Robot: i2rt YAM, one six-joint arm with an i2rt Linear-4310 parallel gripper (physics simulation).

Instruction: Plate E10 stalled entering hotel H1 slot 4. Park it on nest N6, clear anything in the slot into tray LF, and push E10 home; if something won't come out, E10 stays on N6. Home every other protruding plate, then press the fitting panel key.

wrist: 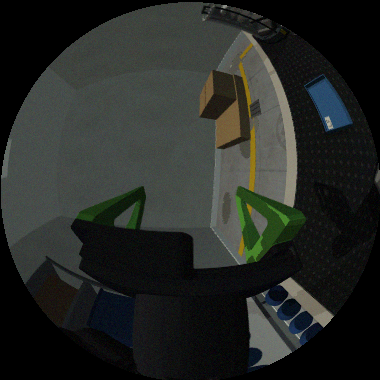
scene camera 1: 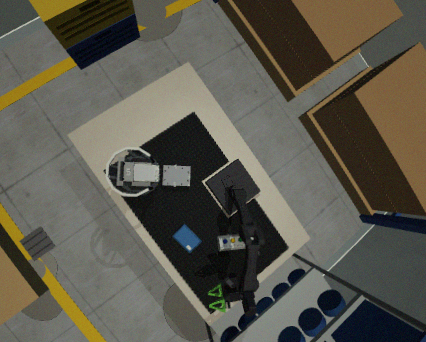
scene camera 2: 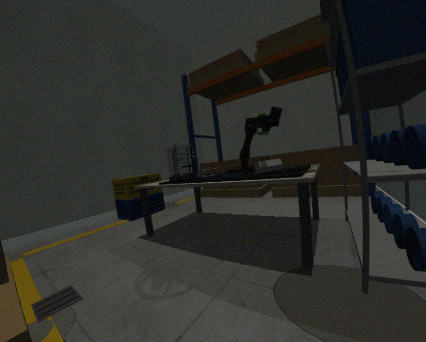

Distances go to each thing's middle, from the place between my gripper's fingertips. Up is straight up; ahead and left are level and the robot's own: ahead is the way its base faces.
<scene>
The blue card (wrist: 328,104) lies 32 cm below my hand, 24 cm to the right of it and 4 cm behind it. From my hand the other things lie so: round rack (scene camera 1: 119,169) (72 cm to the right, 16 cm below, 3 cm ahead).
</scene>
